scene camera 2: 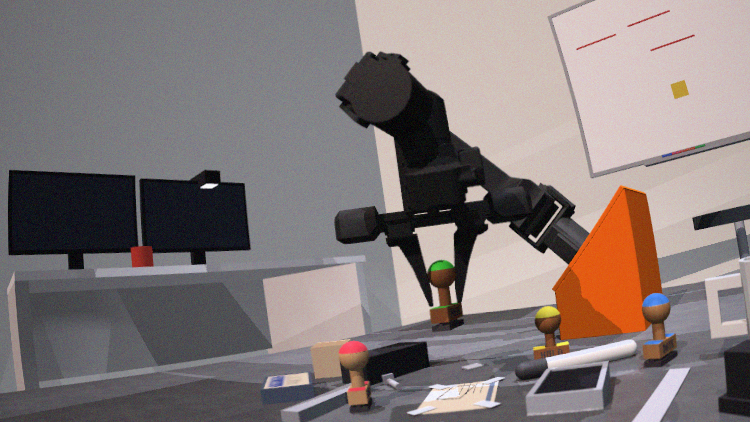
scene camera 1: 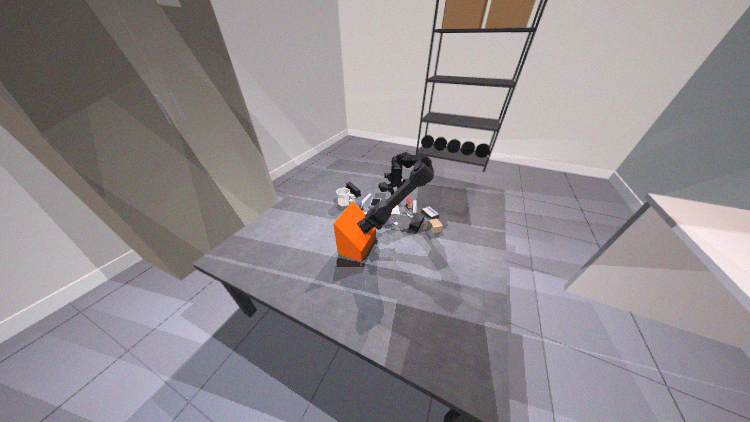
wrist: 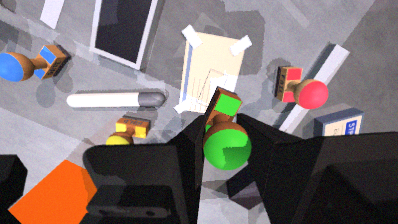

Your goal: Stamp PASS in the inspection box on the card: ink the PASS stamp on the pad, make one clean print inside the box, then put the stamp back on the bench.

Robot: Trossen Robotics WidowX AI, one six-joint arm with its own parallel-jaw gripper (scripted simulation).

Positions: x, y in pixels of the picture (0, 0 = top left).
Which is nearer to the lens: the green-topped pass stamp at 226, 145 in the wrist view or the white marker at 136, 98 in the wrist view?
The green-topped pass stamp.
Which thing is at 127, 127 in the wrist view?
A yellow-topped stamp.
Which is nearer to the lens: the cardboard box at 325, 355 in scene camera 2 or the yellow-topped stamp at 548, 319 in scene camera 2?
The yellow-topped stamp.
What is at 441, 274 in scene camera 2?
A green-topped pass stamp.
